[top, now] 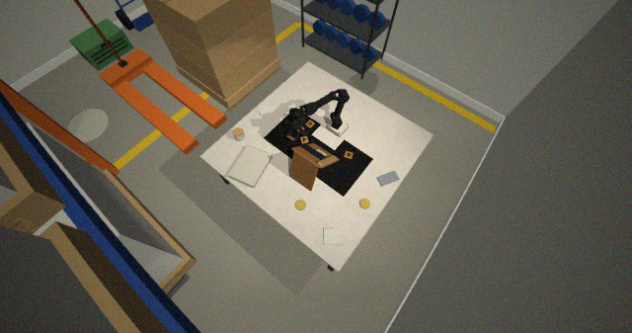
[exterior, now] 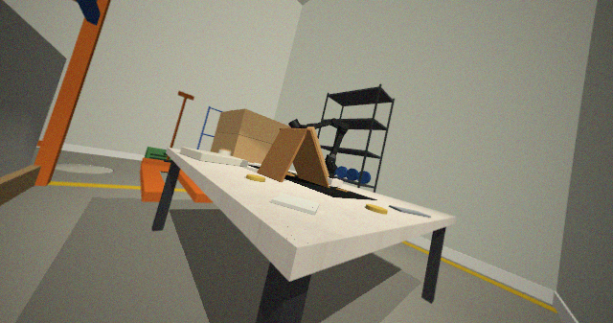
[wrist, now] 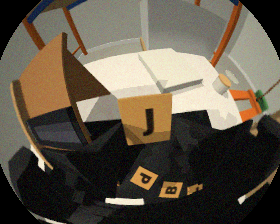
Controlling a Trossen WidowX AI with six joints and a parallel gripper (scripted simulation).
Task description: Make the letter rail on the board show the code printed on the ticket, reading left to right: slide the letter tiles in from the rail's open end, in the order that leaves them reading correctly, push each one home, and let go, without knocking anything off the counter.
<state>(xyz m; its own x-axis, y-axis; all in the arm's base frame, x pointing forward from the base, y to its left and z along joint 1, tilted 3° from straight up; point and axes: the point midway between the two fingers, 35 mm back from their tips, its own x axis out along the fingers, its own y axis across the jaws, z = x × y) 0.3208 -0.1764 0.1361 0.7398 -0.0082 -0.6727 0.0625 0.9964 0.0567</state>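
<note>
My gripper tip is 22 cm to the right of the white ticket, 8 cm above it and 6 cm past it. Round my gripper tip: black mat: 16 cm below, 15 cm to the left, 15 cm behind; then grey card: 72 cm to the left, 19 cm behind, 16 cm below.
</note>
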